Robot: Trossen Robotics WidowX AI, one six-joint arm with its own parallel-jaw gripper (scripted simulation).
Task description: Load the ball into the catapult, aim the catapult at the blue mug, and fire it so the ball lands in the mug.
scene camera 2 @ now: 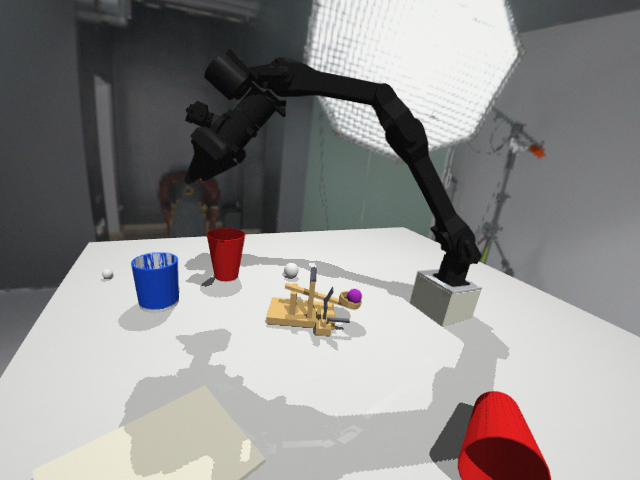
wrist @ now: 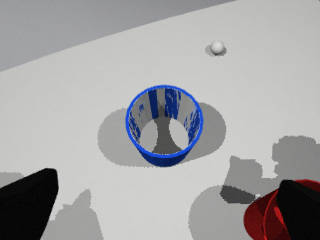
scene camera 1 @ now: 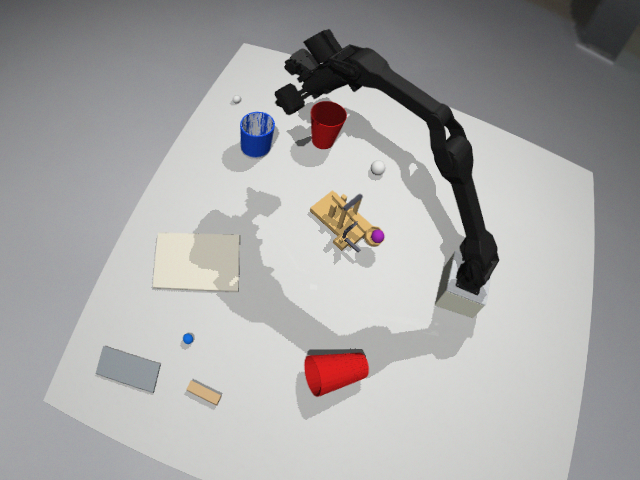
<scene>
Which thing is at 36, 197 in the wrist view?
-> My gripper.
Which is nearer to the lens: the blue mug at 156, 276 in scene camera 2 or the cream sheet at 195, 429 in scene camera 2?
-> The cream sheet.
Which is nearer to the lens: the red cup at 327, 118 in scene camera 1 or the cream sheet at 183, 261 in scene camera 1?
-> The cream sheet.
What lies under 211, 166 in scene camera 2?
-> My gripper.
</scene>
